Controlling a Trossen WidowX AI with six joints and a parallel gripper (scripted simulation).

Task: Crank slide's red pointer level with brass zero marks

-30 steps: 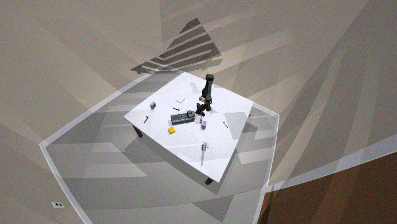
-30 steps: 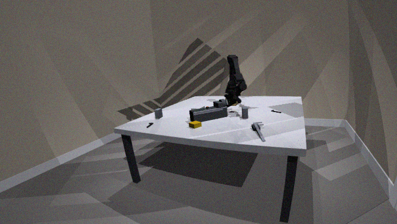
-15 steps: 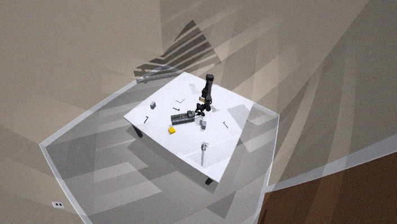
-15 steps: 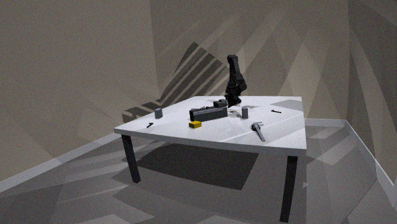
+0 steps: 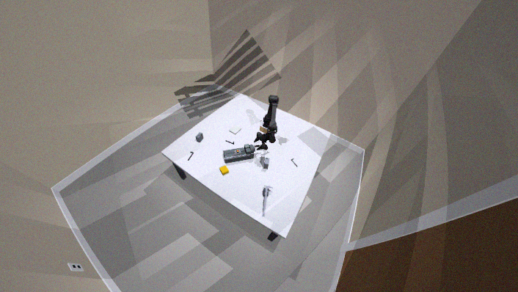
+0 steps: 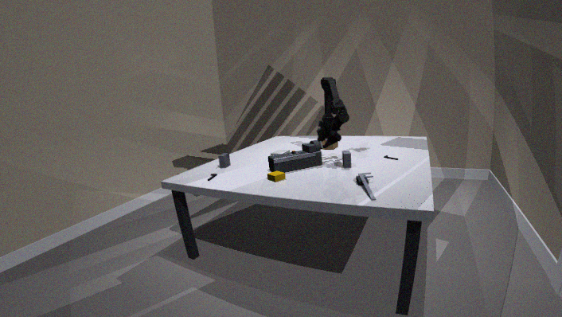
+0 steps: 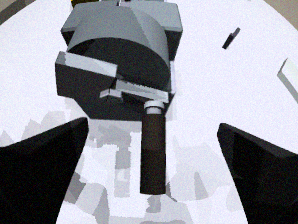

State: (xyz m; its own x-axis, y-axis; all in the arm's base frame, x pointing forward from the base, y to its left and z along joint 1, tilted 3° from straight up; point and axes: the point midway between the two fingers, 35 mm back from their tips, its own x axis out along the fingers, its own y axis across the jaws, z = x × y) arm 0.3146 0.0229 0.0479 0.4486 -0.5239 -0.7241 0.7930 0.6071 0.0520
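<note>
The dark crank handle is 1 cm to the left of my gripper tip and 1 cm behind it. Round my gripper tip: yellow block (31 cm ahead, 15 cm to the right, 7 cm below); red pointer (12 cm ahead, 11 cm to the right).
</note>
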